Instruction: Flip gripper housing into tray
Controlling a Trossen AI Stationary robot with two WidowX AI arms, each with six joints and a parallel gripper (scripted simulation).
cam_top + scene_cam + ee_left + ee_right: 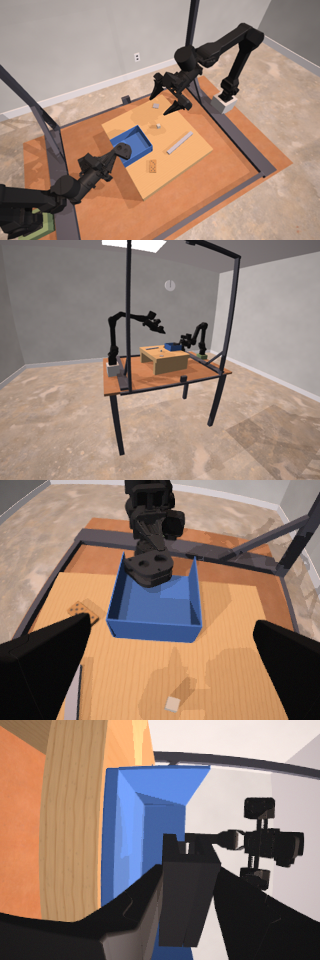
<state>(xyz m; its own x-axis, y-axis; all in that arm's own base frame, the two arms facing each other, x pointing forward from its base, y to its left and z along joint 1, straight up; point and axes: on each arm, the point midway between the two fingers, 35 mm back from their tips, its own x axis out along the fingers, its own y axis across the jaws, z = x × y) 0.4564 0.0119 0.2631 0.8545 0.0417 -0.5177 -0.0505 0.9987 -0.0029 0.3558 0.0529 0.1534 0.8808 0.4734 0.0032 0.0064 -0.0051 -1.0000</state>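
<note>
The gripper housing lies 60 mm to the left of my right hand and 10 mm below it. Round my right hand: wooden platform 220 mm to the left, 110 mm below; blue tray 130 mm to the left, 30 mm below; small cube 260 mm to the left, 40 mm below, 30 mm behind.
</note>
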